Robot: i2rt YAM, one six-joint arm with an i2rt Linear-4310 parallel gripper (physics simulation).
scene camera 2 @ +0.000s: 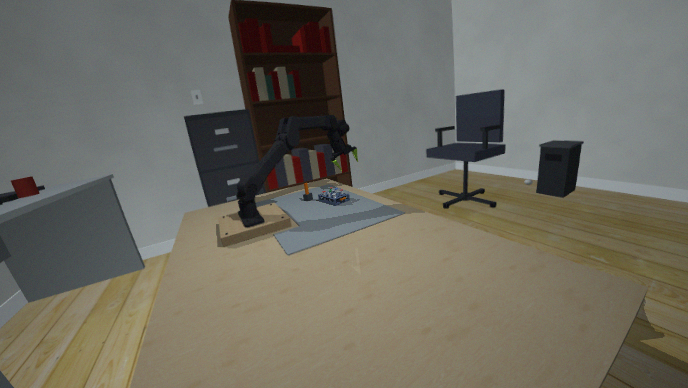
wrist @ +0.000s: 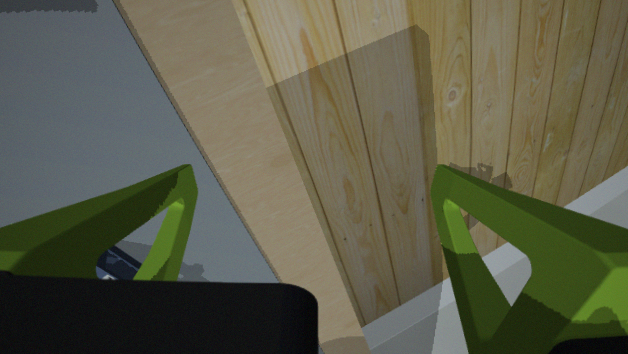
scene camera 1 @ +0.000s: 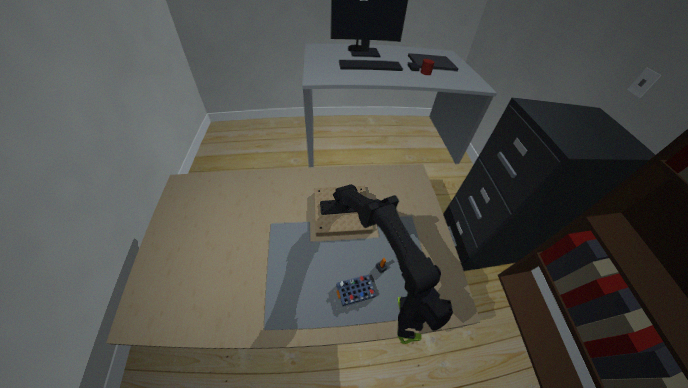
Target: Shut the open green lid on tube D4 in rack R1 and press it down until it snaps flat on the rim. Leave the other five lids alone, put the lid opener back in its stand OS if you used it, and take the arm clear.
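Seen in the pictures: gripper, fingertip midpoint: (scene camera 2: 349, 166) (wrist: 314, 178) (scene camera 1: 403, 329); arm's base at its link origin: (scene camera 2: 250, 217) (scene camera 1: 342, 206).
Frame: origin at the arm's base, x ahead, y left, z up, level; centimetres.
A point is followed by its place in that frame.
Rack R1 (scene camera 1: 356, 290) {x 38.2, y 0.3, z -0.2 cm} (scene camera 2: 334, 196) {x 35.4, y -5.4, z 1.5 cm}, a small blue block with red, blue, white and green lids, sits on the grey mat. A small green spot (scene camera 1: 352, 282) {x 35.8, y -1.0, z 2.5 cm} shows at its far edge; whether it is the D4 lid, and how far that stands open, is too small to tell. A corner of the rack (wrist: 117, 262) {x 40.8, y 5.1, z -2.4 cm} shows through the left finger in the wrist view. The orange lid opener (scene camera 1: 383, 262) {x 29.9, y 11.7, z 3.8 cm} (scene camera 2: 306, 189) {x 29.3, y 11.4, z 2.3 cm} stands upright in its dark stand OS (scene camera 1: 382, 269) {x 31.3, y 11.7, z -0.1 cm} (scene camera 2: 307, 197) {x 28.6, y 10.1, z -1.4 cm}. My gripper (scene camera 2: 348, 164) {x 55.4, y 12.1, z 8.4 cm} (wrist: 314, 178) {x 55.4, y 12.1, z 8.4 cm} is wide open and empty, above the table edge, to one side of the rack.
The grey mat (scene camera 1: 295, 270) {x 26.8, y -22.1, z -3.3 cm} (scene camera 2: 330, 225) {x 22.9, y -23.6, z -3.2 cm} lies on the wooden table (scene camera 1: 200, 260) {x 19.9, y -62.8, z -3.5 cm} (scene camera 2: 400, 300) {x 15.9, y -66.2, z -3.5 cm}. The arm's wooden base (scene camera 1: 345, 231) {x 12.4, y -0.3, z -0.7 cm} (scene camera 2: 257, 231) {x -0.2, y -12.5, z -1.5 cm} stands behind the rack. A filing cabinet (scene camera 1: 540, 180) and a bookshelf (scene camera 1: 515, 295) stand beyond the table.
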